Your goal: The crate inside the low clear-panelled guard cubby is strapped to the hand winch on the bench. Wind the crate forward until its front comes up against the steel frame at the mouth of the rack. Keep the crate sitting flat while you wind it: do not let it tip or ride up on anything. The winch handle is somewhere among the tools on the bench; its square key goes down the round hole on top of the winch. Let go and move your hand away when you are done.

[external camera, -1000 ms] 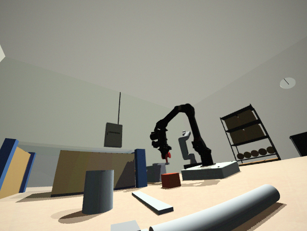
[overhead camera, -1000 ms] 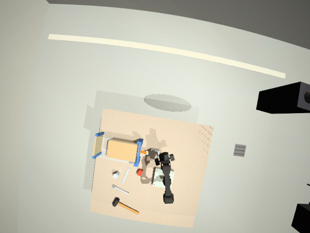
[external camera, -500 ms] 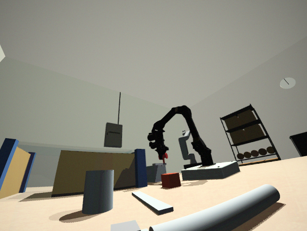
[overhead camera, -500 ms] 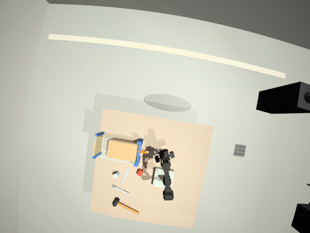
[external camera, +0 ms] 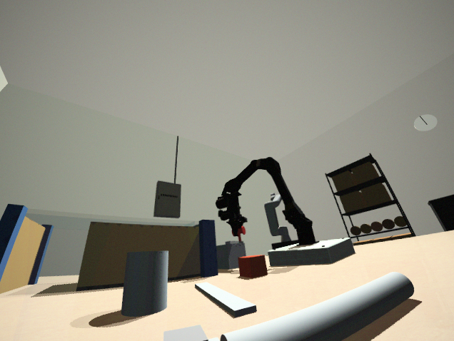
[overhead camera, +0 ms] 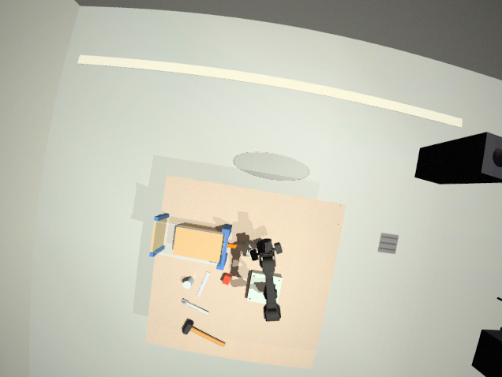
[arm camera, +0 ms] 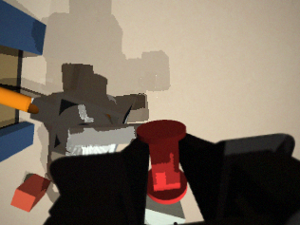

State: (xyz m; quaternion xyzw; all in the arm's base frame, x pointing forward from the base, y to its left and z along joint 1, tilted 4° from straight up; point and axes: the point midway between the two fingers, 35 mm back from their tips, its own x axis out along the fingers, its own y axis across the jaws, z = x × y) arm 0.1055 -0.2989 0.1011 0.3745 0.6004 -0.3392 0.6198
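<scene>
Now: gripper tip 30 mm short of the winch crank handle, 30 mm to the right of it and 20 mm above it. Also, from my gripper tip: winch (70 mm ahead, 50 mm to the left, 90 mm below); then blue frame (240 mm ahead, 70 mm to the left, 20 mm below); then red knob (10 mm behind, 10 mm to the left, 10 mm above).
</scene>
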